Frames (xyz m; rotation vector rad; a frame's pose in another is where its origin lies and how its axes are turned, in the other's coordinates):
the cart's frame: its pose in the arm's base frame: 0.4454 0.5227 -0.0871 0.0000 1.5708 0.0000
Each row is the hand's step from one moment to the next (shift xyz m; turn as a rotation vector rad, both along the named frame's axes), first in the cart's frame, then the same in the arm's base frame.
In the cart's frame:
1: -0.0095 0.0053 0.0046 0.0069 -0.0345 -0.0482
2: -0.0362 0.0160 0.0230 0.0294 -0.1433 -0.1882
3: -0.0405 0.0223 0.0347 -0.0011 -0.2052 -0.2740
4: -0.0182 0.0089 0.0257 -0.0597 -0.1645 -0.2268
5: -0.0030 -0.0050 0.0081 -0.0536 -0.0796 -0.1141
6: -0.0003 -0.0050 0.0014 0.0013 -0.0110 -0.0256
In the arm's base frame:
1: 0.0046 0.0053 0.0095 -0.0482 -0.0345 -0.0069
2: 0.0230 0.0160 0.0362 -0.1882 -0.1433 -0.0294
3: 0.0347 0.0223 0.0405 -0.2740 -0.2052 0.0011
4: 0.0257 0.0089 0.0182 -0.2268 -0.1645 0.0597
5: 0.0081 -0.0050 0.0030 -0.1141 -0.0796 0.0536
6: 0.0014 -0.0050 0.0003 -0.0256 -0.0110 -0.0013

